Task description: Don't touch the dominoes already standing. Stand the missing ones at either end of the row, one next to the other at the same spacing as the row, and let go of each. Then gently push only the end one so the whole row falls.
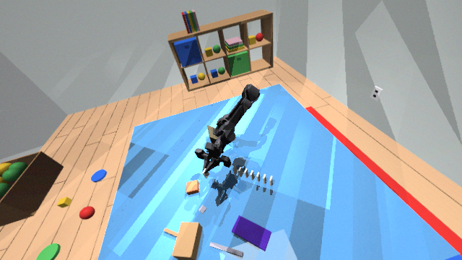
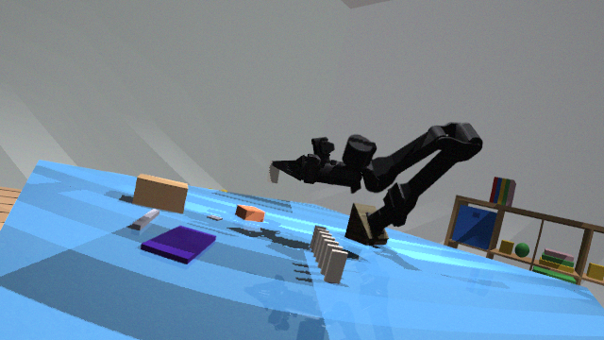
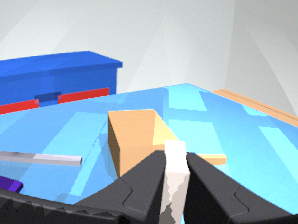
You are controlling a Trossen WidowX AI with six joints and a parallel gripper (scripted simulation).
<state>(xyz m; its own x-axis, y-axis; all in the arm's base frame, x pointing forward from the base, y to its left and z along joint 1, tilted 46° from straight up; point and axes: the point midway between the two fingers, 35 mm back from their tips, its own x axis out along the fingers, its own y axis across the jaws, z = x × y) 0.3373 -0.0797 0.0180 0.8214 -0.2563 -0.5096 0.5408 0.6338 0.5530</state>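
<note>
Now: the small grey tile 16 cm below my gripper tip, 9 cm ahead of it and 5 cm to the right of it. From my gripper tip the other things lie so: orange block (15 cm below, 10 cm to the right, 3 cm behind); then tan box (22 cm ahead, 13 cm below, 11 cm to the right); then grey bar (27 cm ahead, 16 cm below, 4 cm to the left).
</note>
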